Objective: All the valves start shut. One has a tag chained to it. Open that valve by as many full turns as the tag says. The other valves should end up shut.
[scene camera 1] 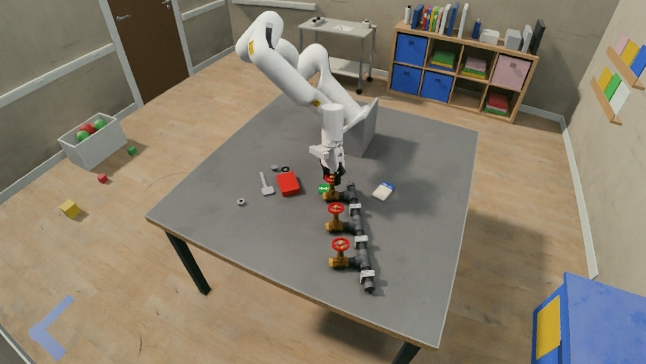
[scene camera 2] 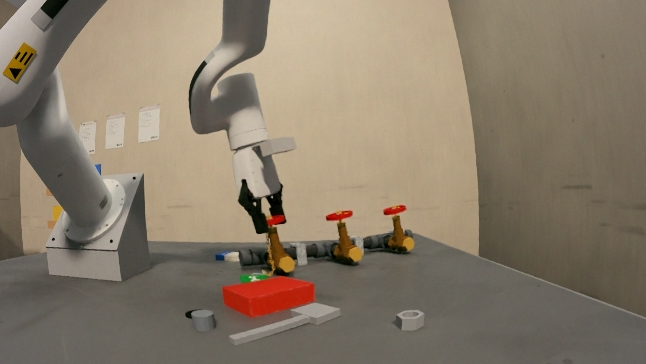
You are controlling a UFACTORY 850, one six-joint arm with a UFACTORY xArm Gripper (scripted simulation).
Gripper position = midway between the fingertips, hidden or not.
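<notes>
Visible in the scene: a red block (scene camera 2: 257, 298); a grey hammer-shaped tool (scene camera 2: 314, 313); my gripper (scene camera 2: 272, 228).
</notes>
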